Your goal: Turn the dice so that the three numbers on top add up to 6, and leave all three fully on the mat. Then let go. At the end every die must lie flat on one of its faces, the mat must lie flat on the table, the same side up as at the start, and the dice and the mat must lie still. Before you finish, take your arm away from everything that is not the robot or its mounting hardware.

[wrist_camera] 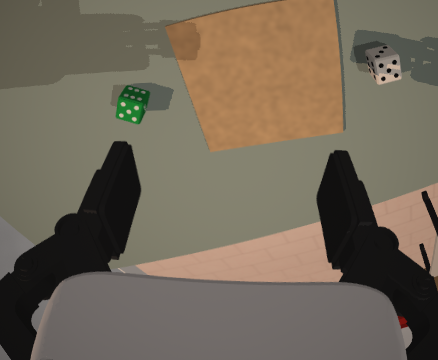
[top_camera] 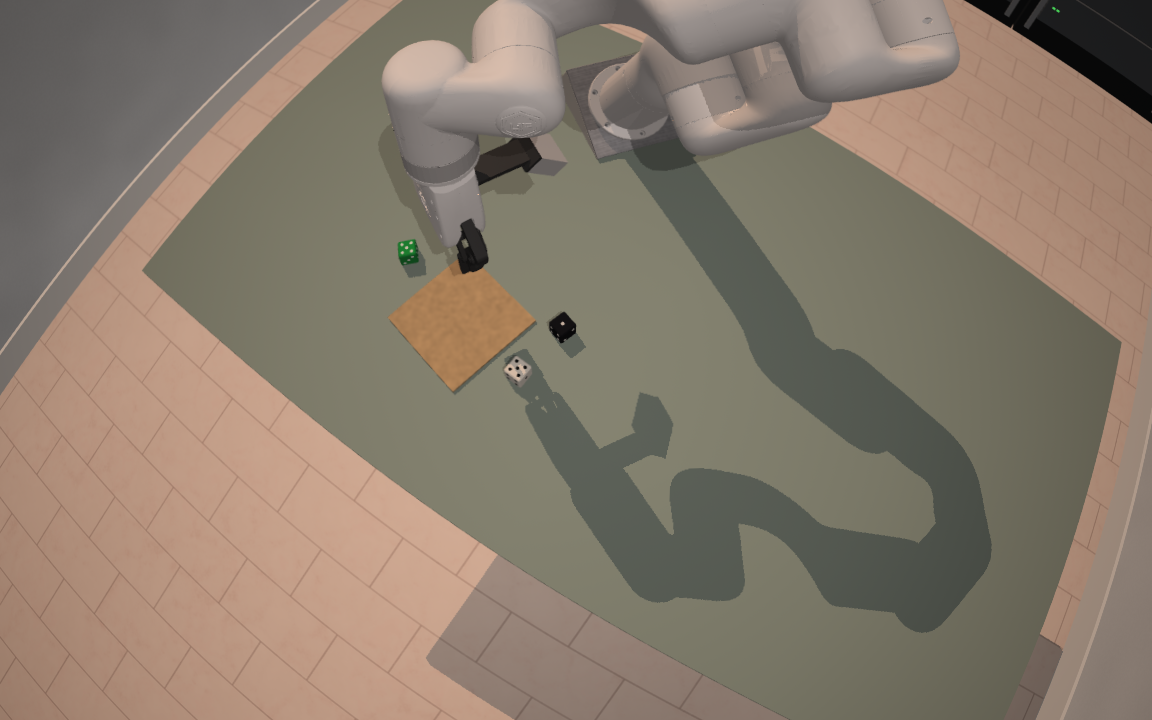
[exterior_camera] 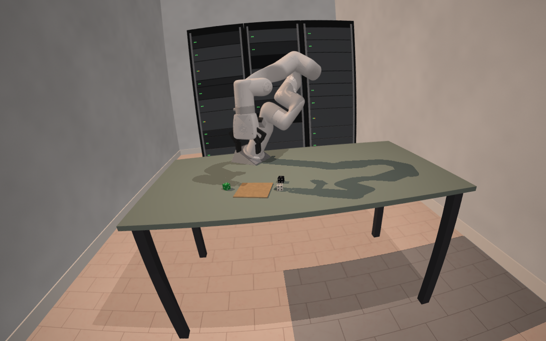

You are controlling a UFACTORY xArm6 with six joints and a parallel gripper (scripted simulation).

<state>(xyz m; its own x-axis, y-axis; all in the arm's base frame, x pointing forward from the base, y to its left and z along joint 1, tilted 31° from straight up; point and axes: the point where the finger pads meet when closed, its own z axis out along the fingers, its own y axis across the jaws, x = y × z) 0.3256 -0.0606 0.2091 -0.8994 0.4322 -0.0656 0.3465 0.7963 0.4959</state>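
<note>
Now: the green die 15 cm below my hand, 11 cm to the right of it and 2 cm ahead of it. Also, from my hand: white die 15 cm below, 12 cm to the left, 4 cm ahead; then black die 15 cm below, 12 cm to the left, 4 cm behind; then brown mat 16 cm below, 4 cm ahead, 1 cm to the left.
</note>
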